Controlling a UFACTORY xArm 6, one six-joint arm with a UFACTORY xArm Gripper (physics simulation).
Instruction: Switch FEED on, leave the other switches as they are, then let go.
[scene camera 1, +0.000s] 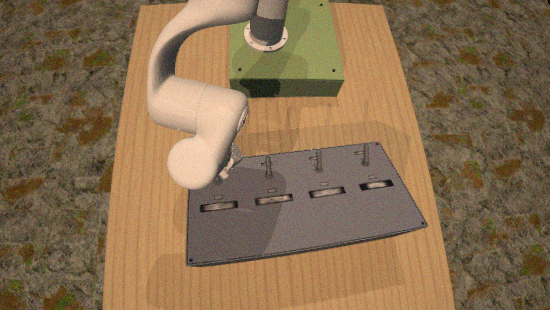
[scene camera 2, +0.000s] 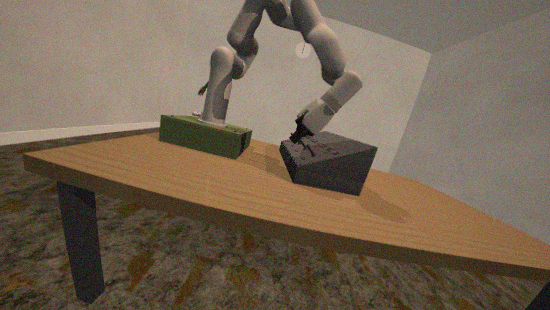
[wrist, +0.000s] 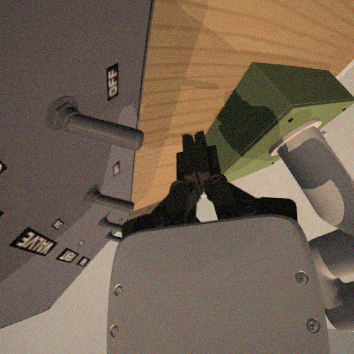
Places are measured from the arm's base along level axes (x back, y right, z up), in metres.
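Where they show: gripper, fingertip midpoint: (scene camera 2: 291, 141) (wrist: 196, 144); arm's base, origin of the base link: (scene camera 1: 265, 35) (scene camera 2: 212, 124) (wrist: 292, 135).
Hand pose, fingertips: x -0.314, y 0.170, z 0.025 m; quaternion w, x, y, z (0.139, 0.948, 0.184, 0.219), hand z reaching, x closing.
Observation:
Things, the pixels of their top centre, and the offset from my fingertips. "spot": a spot on its surface instead. Level surfaces: height alone.
- FEED lever, middle of its top: (wrist: 112, 155) dx -0.066, dy +0.037, dz +0.007 m
- edge with the OFF label, surface spot: (wrist: 113, 81) spot: dx -0.047, dy +0.035, dz -0.048 m
- blurred FEED label, middle of its top: (scene camera 1: 218, 206) dx -0.147, dy +0.045, dz +0.006 m
- VALVE lever, middle of its top: (wrist: 118, 216) (scene camera 1: 268, 163) dx -0.077, dy -0.083, dz +0.007 m
- wooden table, its level: dz -0.124 m
The dark grey switch panel (scene camera 1: 320, 220) (scene camera 2: 335, 170) (wrist: 50, 45) carries a row of levers. The FEED lever (wrist: 102, 131) is the nearest in the wrist view and leans toward the edge with the OFF label (wrist: 113, 81). In scene camera 1 the arm hides most of it, above the blurred FEED label (scene camera 1: 219, 206). The VALVE lever (scene camera 1: 268, 166) (wrist: 112, 200) and two further levers (scene camera 1: 318, 160) (scene camera 1: 366, 154) lean the same way. My gripper (scene camera 2: 294, 139) (wrist: 196, 144) is shut and empty, to the robot-base side of the FEED lever, apart from it in the wrist view.
The green base block (scene camera 1: 317, 50) (scene camera 2: 200, 140) (wrist: 270, 87) bears the arm behind the panel. Both stand on the wooden table (scene camera 1: 145, 150) (scene camera 2: 200, 190) (wrist: 240, 30). The arm's wrist hangs over the panel's FEED end and shades it.

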